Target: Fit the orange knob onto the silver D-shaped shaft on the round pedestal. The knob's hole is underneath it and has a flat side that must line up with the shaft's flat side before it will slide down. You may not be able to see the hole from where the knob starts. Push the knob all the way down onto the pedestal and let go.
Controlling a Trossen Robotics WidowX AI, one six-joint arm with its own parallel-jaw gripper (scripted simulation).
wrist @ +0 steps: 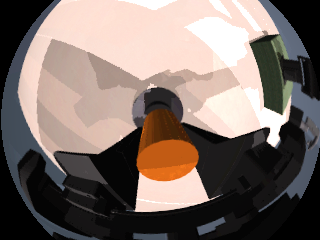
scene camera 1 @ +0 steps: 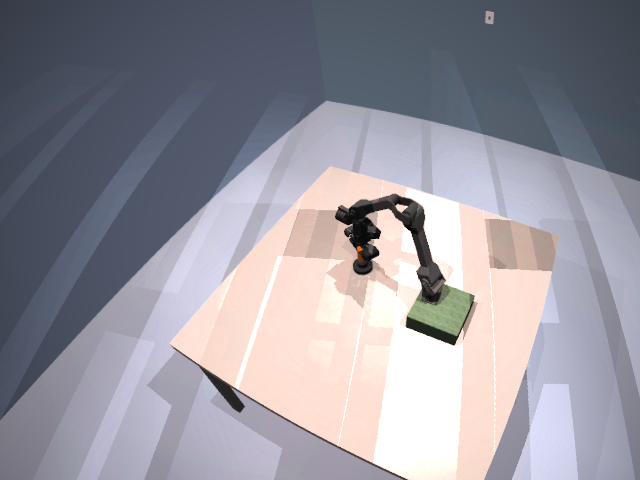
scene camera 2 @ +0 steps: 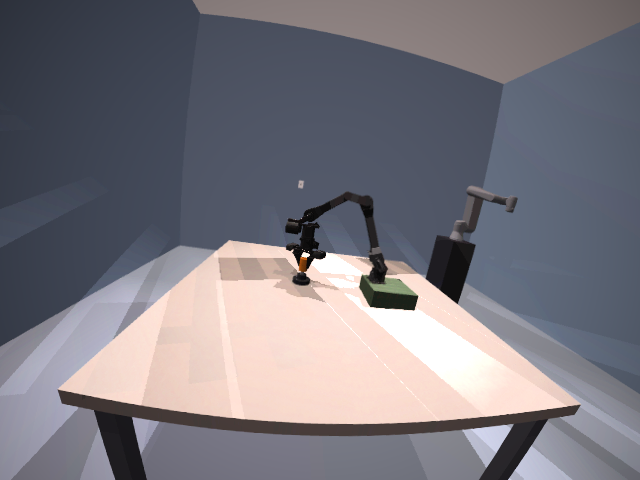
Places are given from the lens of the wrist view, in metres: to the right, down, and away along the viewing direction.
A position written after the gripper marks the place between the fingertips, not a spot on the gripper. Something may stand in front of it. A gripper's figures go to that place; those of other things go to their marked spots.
gripper (wrist: 161,128): 0.00, 0.01, 0.10
orange knob (wrist: 165,153): 0.00, 0.02, 0.05
round pedestal (wrist: 155,98): -0.01, -0.03, 0.14
The marked spots on the round pedestal and the orange knob are 0.10 m apart.
